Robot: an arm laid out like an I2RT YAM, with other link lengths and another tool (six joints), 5 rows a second.
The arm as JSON. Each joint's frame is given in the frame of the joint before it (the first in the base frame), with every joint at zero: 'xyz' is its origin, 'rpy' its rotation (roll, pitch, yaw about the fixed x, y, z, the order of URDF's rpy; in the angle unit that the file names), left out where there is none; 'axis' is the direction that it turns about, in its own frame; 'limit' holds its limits. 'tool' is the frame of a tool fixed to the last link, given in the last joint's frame.
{
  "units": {
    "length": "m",
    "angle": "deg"
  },
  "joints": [
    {
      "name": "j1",
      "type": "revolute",
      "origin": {
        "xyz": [
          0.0,
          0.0,
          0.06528
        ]
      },
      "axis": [
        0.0,
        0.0,
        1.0
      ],
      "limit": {
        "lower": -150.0,
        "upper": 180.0
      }
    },
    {
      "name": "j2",
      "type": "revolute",
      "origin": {
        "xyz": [
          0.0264,
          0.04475,
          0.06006
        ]
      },
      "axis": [
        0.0,
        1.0,
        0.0
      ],
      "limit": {
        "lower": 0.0,
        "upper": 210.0
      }
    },
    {
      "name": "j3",
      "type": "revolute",
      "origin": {
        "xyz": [
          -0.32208,
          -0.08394,
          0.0
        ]
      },
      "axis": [
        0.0,
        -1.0,
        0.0
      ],
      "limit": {
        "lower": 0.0,
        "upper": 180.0
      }
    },
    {
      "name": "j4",
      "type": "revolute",
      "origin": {
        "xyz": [
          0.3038,
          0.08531,
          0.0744
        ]
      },
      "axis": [
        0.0,
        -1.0,
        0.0
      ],
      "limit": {
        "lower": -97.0,
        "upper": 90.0
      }
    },
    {
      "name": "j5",
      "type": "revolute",
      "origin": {
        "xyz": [
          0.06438,
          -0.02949,
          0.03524
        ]
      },
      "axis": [
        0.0,
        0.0,
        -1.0
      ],
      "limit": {
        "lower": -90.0,
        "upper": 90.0
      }
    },
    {
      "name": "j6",
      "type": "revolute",
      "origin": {
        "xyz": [
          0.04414,
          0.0,
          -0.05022
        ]
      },
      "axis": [
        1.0,
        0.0,
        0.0
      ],
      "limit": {
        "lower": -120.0,
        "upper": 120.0
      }
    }
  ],
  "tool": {
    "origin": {
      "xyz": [
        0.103,
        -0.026,
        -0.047
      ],
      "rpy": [
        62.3,
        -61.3,
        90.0
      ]
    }
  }
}
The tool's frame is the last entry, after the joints.
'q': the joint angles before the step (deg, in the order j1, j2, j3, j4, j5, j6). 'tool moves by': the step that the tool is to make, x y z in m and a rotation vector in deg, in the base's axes. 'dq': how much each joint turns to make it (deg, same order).
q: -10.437, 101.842, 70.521, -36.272, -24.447, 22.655
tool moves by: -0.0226, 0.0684, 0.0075, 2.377, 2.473, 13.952
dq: 8.807, -0.434, 0.597, -5.774, -3.738, -4.592
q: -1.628, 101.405, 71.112, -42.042, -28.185, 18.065
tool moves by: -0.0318, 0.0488, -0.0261, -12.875, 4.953, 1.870
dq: 12.306, 0.400, -2.850, -0.248, 14.841, 6.995
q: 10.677, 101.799, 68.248, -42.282, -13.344, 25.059
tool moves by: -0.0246, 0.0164, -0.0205, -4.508, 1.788, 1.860
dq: 4.922, -0.003, -3.885, 1.522, 4.570, 2.125
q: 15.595, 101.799, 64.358, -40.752, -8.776, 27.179
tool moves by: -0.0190, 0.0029, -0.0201, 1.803, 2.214, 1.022
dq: 0.335, -0.007, -4.462, 2.773, -2.425, -0.233
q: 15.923, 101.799, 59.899, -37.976, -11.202, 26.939
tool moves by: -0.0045, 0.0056, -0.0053, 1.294, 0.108, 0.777
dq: 0.573, -0.002, -1.213, 1.474, -1.289, 0.027
